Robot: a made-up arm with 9 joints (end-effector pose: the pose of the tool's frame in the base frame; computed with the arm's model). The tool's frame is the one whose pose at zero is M. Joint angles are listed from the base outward.
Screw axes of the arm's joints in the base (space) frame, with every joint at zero. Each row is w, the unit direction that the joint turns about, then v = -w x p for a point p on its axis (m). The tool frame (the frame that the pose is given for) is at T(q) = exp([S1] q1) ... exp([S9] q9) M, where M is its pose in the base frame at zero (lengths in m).
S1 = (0, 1, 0, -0.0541, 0, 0)
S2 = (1, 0, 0, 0, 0.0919, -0.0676)
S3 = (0, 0, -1, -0.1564, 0.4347, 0)
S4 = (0, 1, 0, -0.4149, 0, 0.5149)
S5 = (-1, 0, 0, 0, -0.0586, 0.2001)
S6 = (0, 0, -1, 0.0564, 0.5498, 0)
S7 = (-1, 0, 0, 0, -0.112, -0.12)
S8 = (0, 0, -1, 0.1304, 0.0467, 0)
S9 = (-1, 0, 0, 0, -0.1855, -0.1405)
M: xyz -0.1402 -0.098 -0.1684 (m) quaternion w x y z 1 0 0 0
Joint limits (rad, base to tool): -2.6..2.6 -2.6..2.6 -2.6..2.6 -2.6..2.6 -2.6..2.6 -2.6..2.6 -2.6..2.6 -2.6..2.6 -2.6..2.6
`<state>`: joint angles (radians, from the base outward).
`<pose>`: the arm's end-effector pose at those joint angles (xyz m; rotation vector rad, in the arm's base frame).
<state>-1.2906 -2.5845 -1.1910 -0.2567 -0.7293 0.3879 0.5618 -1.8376 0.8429</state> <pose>-0.1829 -0.1332 0.7935 -1.3735 1.3060 0.9789</pose>
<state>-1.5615 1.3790 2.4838 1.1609 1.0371 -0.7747 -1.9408 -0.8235 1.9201</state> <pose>-0.6734 -0.2834 0.1909 1.6819 0.2460 0.4530</pose>
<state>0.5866 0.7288 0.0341 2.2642 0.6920 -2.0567 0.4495 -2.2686 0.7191</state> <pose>0.1543 -0.2654 0.0292 -1.6430 1.7473 0.5328</pose>
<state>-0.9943 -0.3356 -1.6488 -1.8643 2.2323 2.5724 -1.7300 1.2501 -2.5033</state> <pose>-0.1018 1.1077 0.5823 0.7904 -0.8979 -0.6559</pose>
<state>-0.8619 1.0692 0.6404 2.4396 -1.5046 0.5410 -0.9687 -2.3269 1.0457</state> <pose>-0.2223 -0.4568 0.6518 0.9241 0.3097 -0.3346</pose>
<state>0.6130 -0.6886 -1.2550 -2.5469 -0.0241 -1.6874 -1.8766 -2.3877 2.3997</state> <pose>1.0339 0.5300 0.2461 -2.3437 1.3279 -0.1724</pose>
